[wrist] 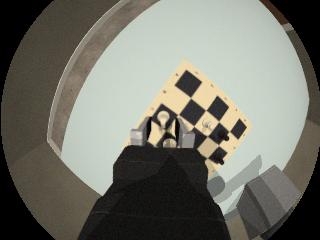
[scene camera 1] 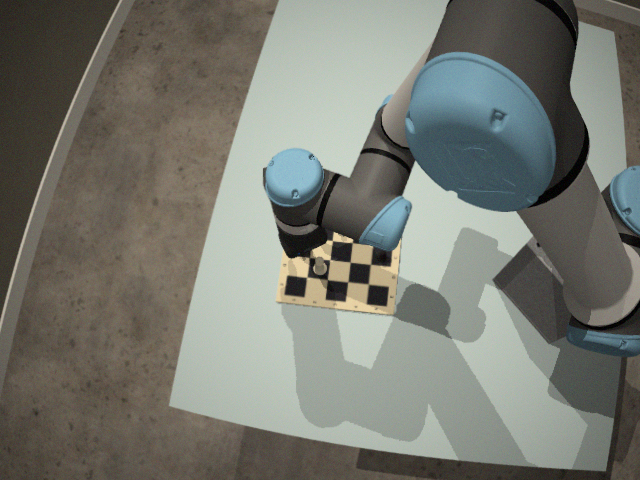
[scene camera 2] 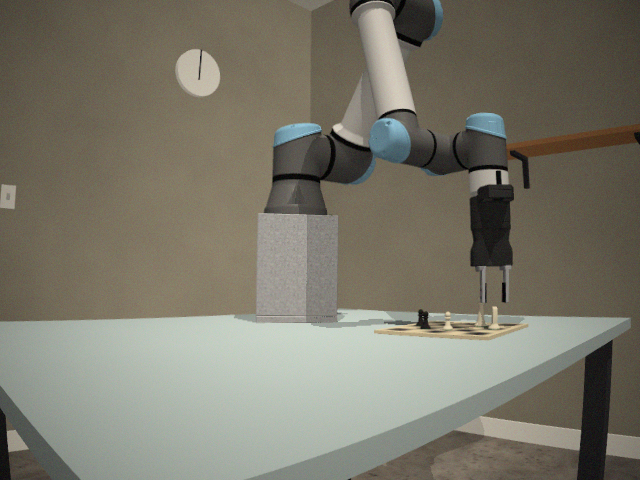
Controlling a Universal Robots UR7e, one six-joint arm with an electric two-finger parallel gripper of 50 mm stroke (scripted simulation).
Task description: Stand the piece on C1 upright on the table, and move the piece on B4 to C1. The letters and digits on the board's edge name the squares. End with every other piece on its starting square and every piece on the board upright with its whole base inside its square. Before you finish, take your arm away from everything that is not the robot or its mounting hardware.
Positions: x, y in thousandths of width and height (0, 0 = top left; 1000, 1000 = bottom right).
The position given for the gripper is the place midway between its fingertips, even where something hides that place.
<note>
In view: the gripper (scene camera 2: 773, 630) and a chessboard (scene camera 1: 555, 584).
The chessboard also shows in the wrist view (wrist: 592, 394) and in scene camera 2 (scene camera 2: 721, 689). The gripper is seen too in the wrist view (wrist: 511, 519) and in scene camera 1 (scene camera 1: 468, 499).
</note>
